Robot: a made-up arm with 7 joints.
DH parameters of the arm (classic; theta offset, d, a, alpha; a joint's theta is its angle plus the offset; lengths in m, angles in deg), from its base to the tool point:
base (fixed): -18.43 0 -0.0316 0
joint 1: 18.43 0.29 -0.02 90
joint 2: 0 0.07 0 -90
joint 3: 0 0.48 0.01 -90
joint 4: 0 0.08 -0.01 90
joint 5: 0 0.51 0.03 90
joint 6: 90 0.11 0.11 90
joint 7: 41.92 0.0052 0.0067 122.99
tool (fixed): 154.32 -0.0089 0 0
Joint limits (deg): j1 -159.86..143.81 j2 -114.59..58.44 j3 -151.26..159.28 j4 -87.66..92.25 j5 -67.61..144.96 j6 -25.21..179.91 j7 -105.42..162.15
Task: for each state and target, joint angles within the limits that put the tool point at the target. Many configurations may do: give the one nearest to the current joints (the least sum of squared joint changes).
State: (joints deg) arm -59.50 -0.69 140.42 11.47 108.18 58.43 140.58
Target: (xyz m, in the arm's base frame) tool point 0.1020 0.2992 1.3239
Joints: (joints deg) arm -103.85 5.48 121.82 10.55 107.40 31.43 144.57
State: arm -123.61 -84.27 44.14 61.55 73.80 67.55 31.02
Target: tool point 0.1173 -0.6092 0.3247
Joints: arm -122.42 -60.26 69.76 86.19 81.24 74.48 31.53
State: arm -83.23 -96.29 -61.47 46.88 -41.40 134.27 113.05
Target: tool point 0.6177 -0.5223 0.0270
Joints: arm -23.27 -93.06 -42.29 50.09 -43.92 147.49 114.54
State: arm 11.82 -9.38 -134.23 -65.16 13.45 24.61 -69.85
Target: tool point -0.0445 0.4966 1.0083
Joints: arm 25.23 2.04 -118.26 -68.61 12.44 24.98 -69.68
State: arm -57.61 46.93 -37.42 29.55 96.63 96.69 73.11
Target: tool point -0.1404 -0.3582 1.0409
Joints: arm -48.99 16.22 -34.34 57.19 99.99 98.73 72.61
